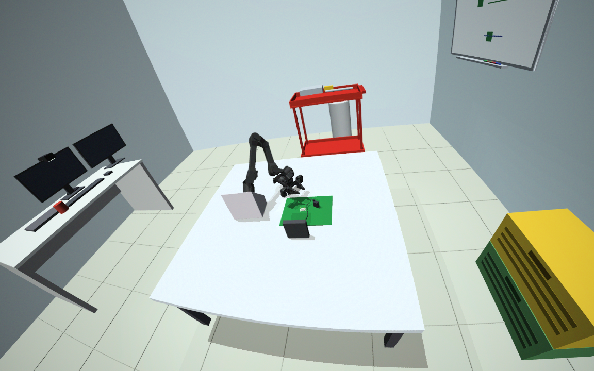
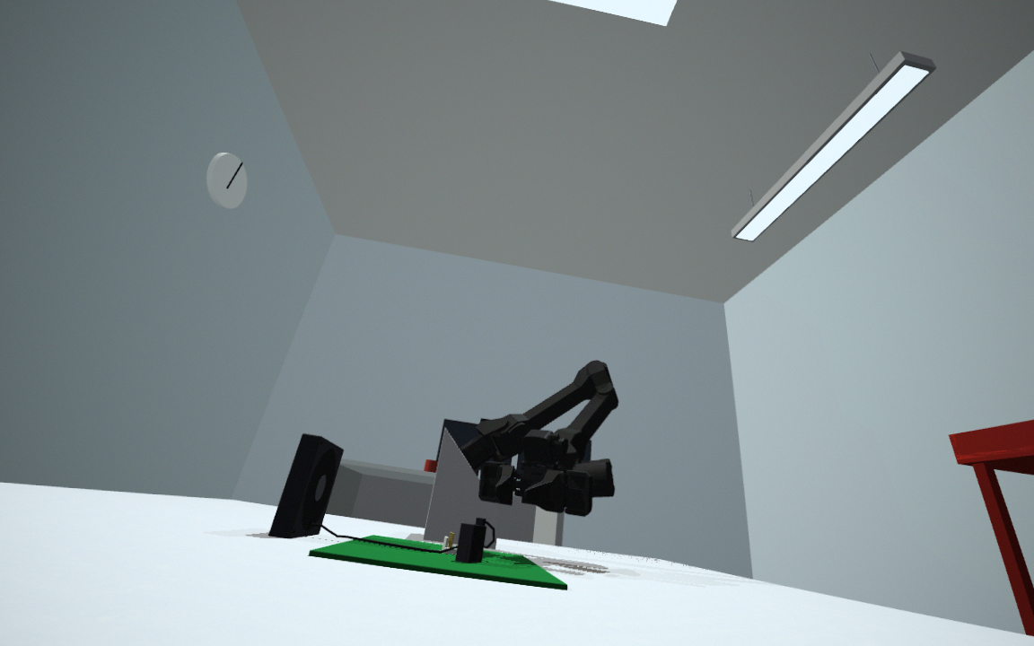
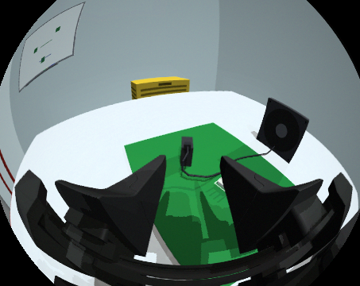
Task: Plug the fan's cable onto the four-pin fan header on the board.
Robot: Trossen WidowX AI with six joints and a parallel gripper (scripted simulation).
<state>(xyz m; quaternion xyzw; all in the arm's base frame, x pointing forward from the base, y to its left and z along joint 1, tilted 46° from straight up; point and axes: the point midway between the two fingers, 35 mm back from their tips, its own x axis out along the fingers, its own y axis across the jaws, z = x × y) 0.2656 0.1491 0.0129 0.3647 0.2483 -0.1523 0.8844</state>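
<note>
Right now my gripper tip is 80 mm short of the black plug, 70 mm above it and 40 mm to the left of it. Also, from my gripper tip: black fan (260 mm to the right, 30 mm below, 20 mm ahead); then green board (100 mm below, 70 mm to the right, 30 mm ahead); then four-pin header (90 mm below, 70 mm to the right).
</note>
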